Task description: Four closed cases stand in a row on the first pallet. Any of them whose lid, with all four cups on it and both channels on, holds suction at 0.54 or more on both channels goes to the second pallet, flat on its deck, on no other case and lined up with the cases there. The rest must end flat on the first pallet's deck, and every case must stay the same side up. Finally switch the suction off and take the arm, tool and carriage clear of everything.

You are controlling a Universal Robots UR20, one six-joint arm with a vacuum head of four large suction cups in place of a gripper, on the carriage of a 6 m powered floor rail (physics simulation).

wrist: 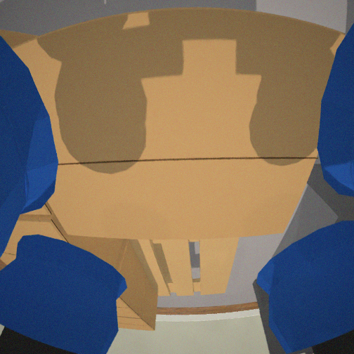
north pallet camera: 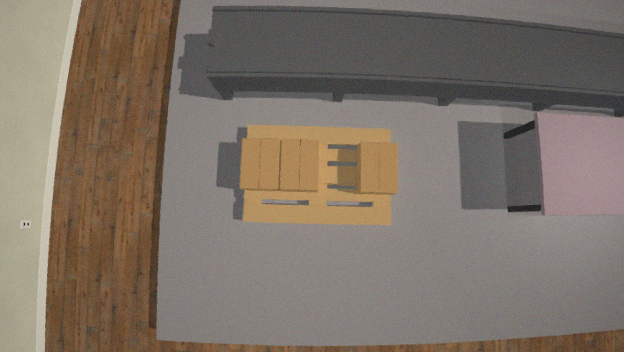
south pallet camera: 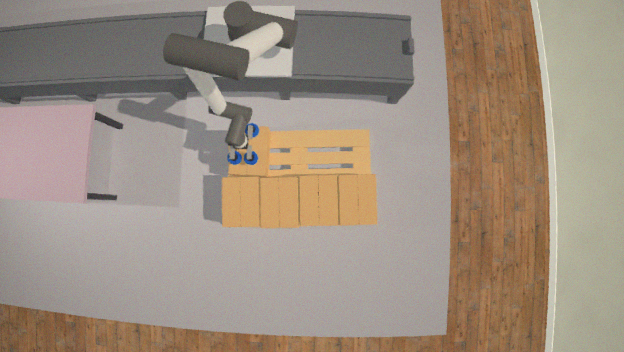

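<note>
In the north view, three closed cases [north pallet camera: 252, 165] [north pallet camera: 291, 165] [north pallet camera: 370, 167] stand on the first pallet [north pallet camera: 315, 215], with a gap between the middle and right ones. In the south view, four cases [south pallet camera: 232, 200] [south pallet camera: 271, 201] [south pallet camera: 310, 200] [south pallet camera: 350, 200] form the front row of the second pallet [south pallet camera: 320, 138]. Another case [south pallet camera: 264, 145] [wrist: 200, 200] stands flat behind the row's left end, lined up with it. My gripper [south pallet camera: 243, 144] [wrist: 185, 192] is open, its blue cups a little above that lid; cup shadows lie apart on it. The fourth cup is hidden in the south view.
The dark floor rail [north pallet camera: 400, 50] [south pallet camera: 350, 45] runs behind both pallets, with the white carriage [south pallet camera: 276, 65] behind the second pallet. A pink-topped table [north pallet camera: 580, 165] [south pallet camera: 45, 150] stands between the pallets. The arm reaches forward from the carriage, left of the back case.
</note>
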